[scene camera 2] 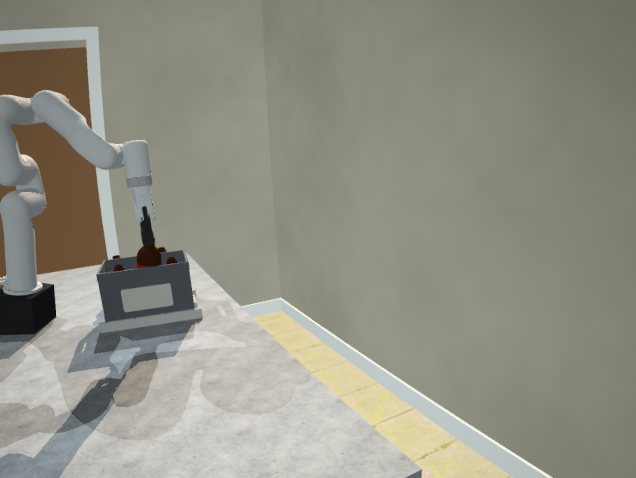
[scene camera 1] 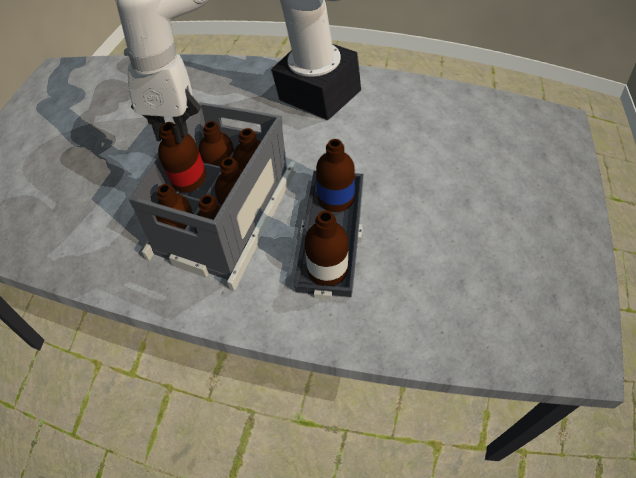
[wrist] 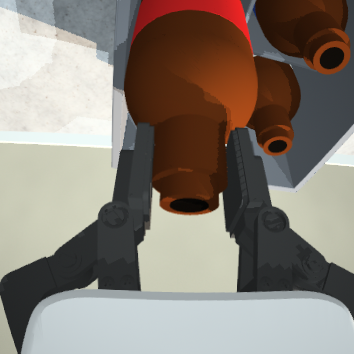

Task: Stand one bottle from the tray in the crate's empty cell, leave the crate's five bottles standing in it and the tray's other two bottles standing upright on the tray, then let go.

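Where they show: gripper, between the fingertips: (scene camera 2: 148, 244) (scene camera 1: 171, 137) (wrist: 189, 144); arm's base, origin of its link: (scene camera 2: 22, 288) (scene camera 1: 314, 59).
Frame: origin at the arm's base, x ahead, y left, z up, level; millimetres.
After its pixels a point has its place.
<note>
My gripper (scene camera 1: 168, 135) {y -191, x 405, z 109 mm} (scene camera 2: 148, 243) {y -191, x 405, z 109 mm} (wrist: 189, 144) {y -191, x 405, z 109 mm} is shut on the neck of the red-banded brown bottle (scene camera 1: 177, 151) {y -176, x 425, z 93 mm} (scene camera 2: 149, 255) {y -225, x 397, z 82 mm} (wrist: 190, 75) {y -191, x 374, z 96 mm}. That bottle is about upright, its lower part inside the middle cell of the grey crate's (scene camera 1: 179, 244) {y -177, x 521, z -52 mm} (scene camera 2: 110, 295) {y -209, x 265, z -18 mm} left row, and it stands higher than the crate's bottles. Its base is hidden. The crate's five bottles (scene camera 1: 214, 147) {y -155, x 317, z -4 mm} (scene camera 1: 245, 148) {y -84, x 331, z 11 mm} (scene camera 1: 226, 179) {y -101, x 412, z 9 mm} (scene camera 1: 172, 204) {y -190, x 477, z 8 mm} (scene camera 1: 207, 206) {y -109, x 497, z 36 mm} stand around it. The blue-banded bottle (scene camera 1: 335, 174) {y 90, x 359, z -15 mm} and white-banded bottle (scene camera 1: 326, 246) {y 94, x 524, z -9 mm} stand upright on the dark tray (scene camera 1: 339, 291) {y 118, x 548, z -109 mm}.
Pale stop strips (scene camera 1: 245, 256) {y -60, x 503, z -96 mm} lie along the crate's base, and small pale blocks (scene camera 1: 322, 293) {y 89, x 555, z -110 mm} sit against the tray. The tray is to the right of the crate in scene camera 1. The black robot base (scene camera 1: 318, 89) {y 22, x 92, z -23 mm} stands behind them on the grey table (scene camera 1: 462, 246) {y 348, x 415, z -125 mm}.
</note>
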